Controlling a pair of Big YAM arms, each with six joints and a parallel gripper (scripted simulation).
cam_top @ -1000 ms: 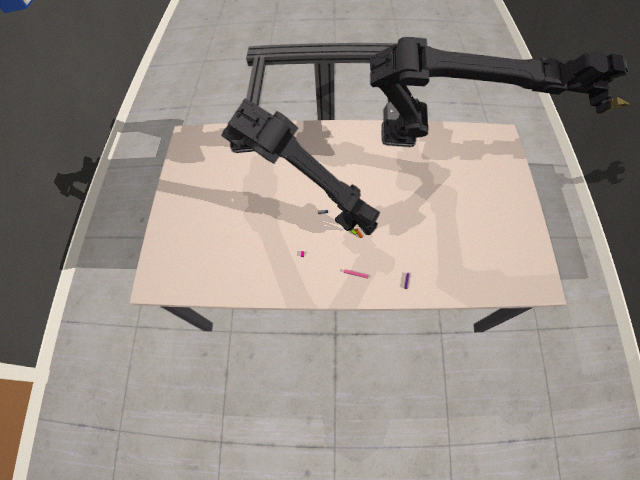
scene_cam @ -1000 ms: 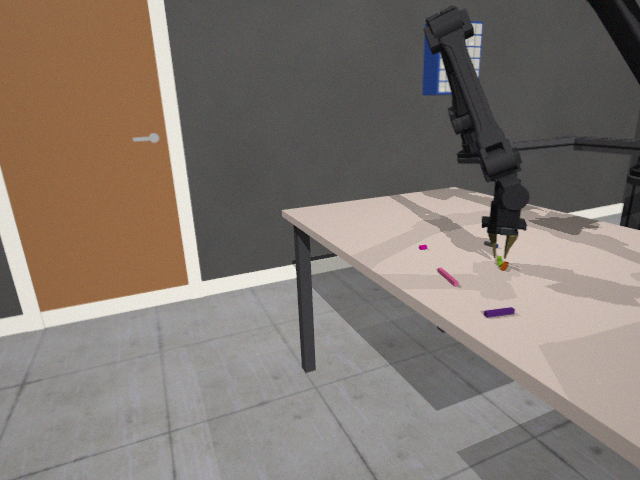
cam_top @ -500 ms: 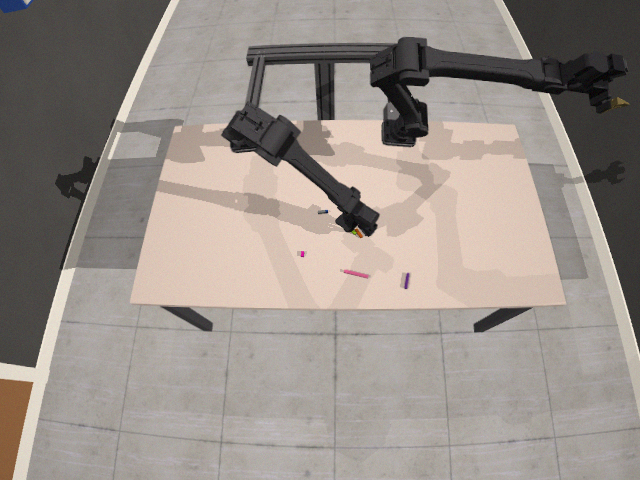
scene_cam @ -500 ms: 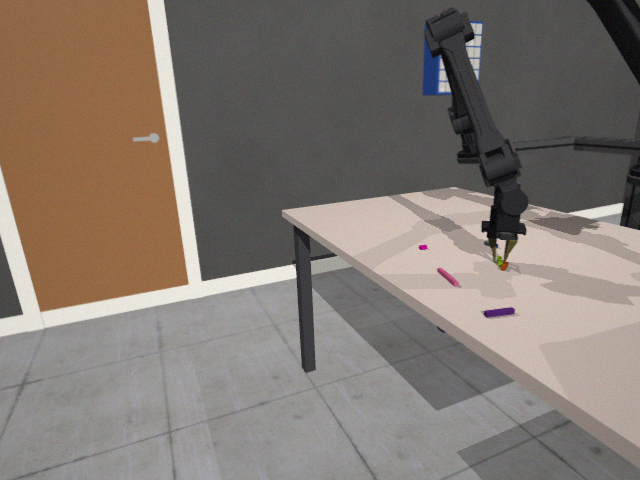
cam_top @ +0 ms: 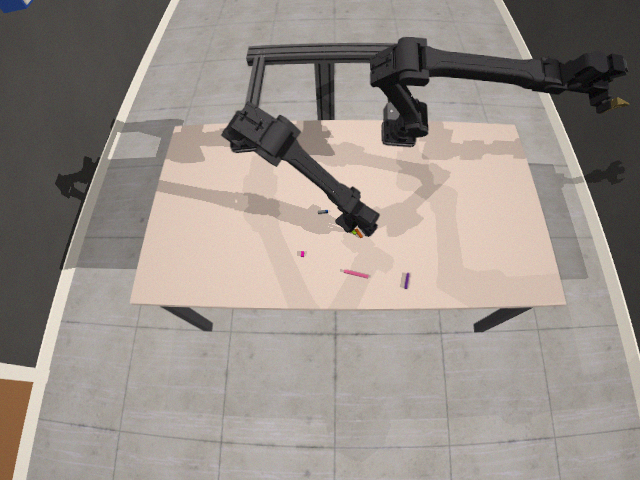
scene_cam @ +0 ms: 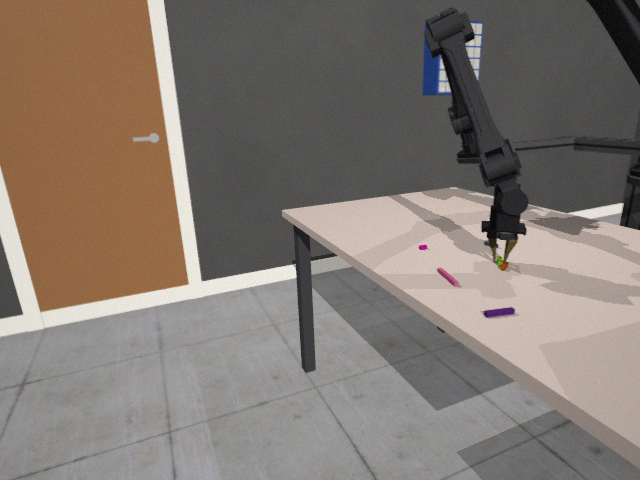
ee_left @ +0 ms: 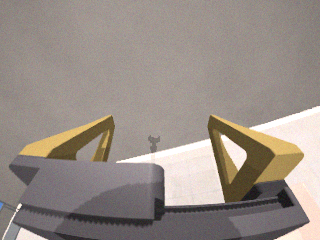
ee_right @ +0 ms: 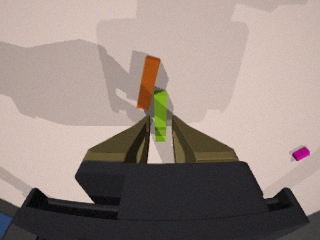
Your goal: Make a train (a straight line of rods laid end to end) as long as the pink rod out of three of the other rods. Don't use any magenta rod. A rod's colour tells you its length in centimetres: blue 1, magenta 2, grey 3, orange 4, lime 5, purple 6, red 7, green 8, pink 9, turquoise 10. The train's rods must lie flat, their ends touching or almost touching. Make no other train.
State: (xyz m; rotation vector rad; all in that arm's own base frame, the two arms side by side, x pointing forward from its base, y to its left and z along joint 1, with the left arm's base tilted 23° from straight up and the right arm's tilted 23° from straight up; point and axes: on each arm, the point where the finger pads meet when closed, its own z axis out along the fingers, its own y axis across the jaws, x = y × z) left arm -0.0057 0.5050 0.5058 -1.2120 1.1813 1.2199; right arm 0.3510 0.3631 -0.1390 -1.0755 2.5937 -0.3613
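Note:
My right gripper is now right at the lime rod. From my right hand the other things lie so: blue rod: 9 cm to the right, 8 cm behind; then orange rod: 3 cm to the left, 2 cm ahead; then grey rod: 11 cm to the right, 8 cm behind.

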